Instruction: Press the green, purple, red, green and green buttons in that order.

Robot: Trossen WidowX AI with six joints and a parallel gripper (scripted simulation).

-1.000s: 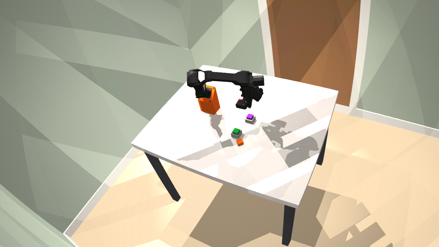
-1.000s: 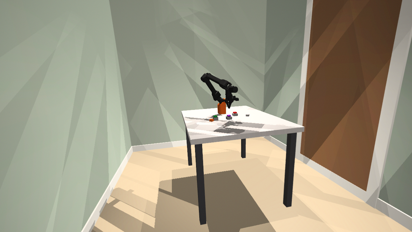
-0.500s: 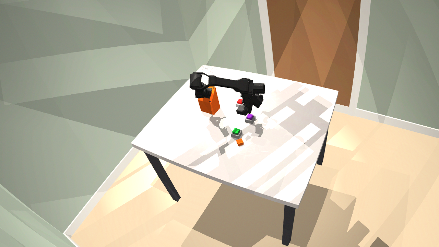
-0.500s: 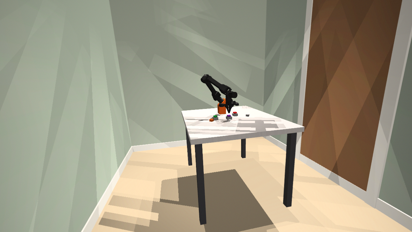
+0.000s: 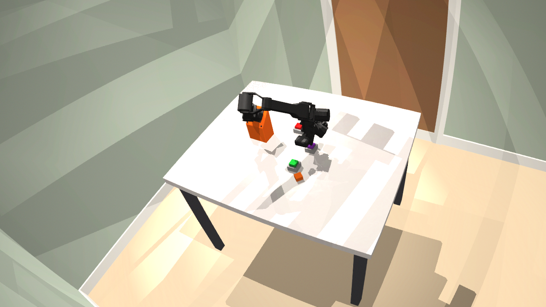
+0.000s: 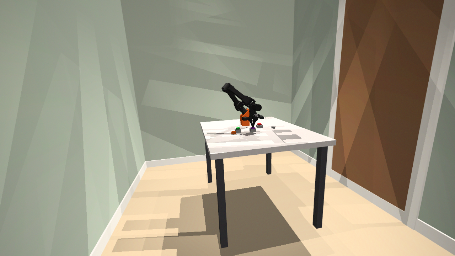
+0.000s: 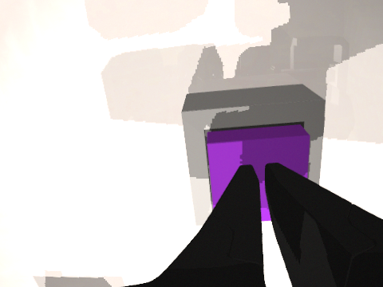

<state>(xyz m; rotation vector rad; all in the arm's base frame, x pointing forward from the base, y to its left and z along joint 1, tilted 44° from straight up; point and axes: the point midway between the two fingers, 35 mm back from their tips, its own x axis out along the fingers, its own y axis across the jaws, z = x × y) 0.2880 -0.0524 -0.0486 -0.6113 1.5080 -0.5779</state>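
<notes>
The purple button is 1 cm below my gripper tip. The rest, counted from my gripper tip: small orange block 3 cm ahead, 18 cm to the right, 3 cm below; then green button 2 cm behind, 13 cm to the right; then red button 12 cm behind, 10 cm to the left.
</notes>
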